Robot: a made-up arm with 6 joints. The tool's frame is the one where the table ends. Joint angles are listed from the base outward.
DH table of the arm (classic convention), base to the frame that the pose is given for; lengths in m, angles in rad. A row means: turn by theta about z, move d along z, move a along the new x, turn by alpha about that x. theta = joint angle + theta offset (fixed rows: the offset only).
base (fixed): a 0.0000  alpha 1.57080  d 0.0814  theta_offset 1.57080
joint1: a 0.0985  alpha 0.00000  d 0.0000  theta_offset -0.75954
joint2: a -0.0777  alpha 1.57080  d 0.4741  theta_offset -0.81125
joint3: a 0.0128  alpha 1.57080  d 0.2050  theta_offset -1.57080
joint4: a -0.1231  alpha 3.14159  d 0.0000  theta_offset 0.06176
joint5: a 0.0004  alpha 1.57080  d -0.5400  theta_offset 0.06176
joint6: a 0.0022  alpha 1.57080  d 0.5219  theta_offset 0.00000
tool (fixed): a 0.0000  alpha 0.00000  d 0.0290  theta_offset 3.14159
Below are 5 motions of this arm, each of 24 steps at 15 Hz.
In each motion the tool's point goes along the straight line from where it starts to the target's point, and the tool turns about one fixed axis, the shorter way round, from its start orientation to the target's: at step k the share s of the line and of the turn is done. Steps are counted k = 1, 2, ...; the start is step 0. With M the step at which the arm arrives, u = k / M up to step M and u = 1 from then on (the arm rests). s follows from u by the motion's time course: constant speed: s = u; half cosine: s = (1 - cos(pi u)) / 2; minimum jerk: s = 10 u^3 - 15 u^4 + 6 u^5.
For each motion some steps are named. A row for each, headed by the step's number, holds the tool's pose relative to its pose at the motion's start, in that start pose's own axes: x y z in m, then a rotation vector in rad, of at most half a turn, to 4 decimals.
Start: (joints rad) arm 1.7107 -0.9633 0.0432 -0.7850 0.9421 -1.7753
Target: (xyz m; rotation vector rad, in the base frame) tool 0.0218 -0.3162 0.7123 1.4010 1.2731 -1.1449
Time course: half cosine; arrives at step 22
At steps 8, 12, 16, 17, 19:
8: 0.0017 -0.0112 -0.0987 -0.0359 -0.2277 0.0150
12: 0.0034 -0.0220 -0.1929 -0.0702 -0.4450 0.0292
16: 0.0049 -0.0318 -0.2794 -0.1016 -0.6447 0.0423
17: 0.0052 -0.0338 -0.2964 -0.1078 -0.6840 0.0449
19: 0.0057 -0.0367 -0.3224 -0.1173 -0.7439 0.0489

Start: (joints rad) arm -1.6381 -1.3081 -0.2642 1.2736 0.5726 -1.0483
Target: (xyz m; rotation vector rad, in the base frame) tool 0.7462 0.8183 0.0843 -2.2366 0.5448 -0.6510
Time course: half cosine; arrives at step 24
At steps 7, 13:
7: 0.0429 -0.0480 -0.1055 0.1261 -0.1759 0.0199
13: 0.1241 -0.1388 -0.3048 0.3644 -0.5083 0.0576

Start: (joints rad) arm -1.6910 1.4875 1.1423 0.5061 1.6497 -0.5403
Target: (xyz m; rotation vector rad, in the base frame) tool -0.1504 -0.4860 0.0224 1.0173 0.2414 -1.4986
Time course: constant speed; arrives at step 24
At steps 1, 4, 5, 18, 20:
1: 0.0022 -0.0015 -0.0018 -0.0039 0.0177 -0.0441
4: 0.0087 -0.0060 -0.0071 -0.0158 0.0708 -0.1763
5: 0.0109 -0.0075 -0.0088 -0.0197 0.0885 -0.2204
18: 0.0391 -0.0271 -0.0318 -0.0710 0.3188 -0.7935
20: 0.0435 -0.0301 -0.0353 -0.0789 0.3542 -0.8816

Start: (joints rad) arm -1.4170 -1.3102 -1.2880 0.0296 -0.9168 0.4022
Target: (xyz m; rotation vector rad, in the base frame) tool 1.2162 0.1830 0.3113 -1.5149 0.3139 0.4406
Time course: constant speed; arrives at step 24
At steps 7, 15, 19, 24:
7: 0.0346 0.0431 0.0083 0.0255 -0.3362 0.0998
15: 0.0742 0.0924 0.0177 0.0546 -0.7204 0.2140
19: 0.0939 0.1171 0.0225 0.0692 -0.9125 0.2710
24: 0.1187 0.1479 0.0284 0.0874 -1.1527 0.3423

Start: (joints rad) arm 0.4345 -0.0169 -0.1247 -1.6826 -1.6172 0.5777
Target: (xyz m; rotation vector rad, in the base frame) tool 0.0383 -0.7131 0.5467 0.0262 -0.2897 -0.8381
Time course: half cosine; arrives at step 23
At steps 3, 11, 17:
3: -0.0144 0.0117 0.0134 -0.0200 -0.0015 -0.0250
11: -0.1622 0.1313 0.1506 -0.2255 -0.0169 -0.2809
17: -0.2929 0.2371 0.2720 -0.4072 -0.0305 -0.5073

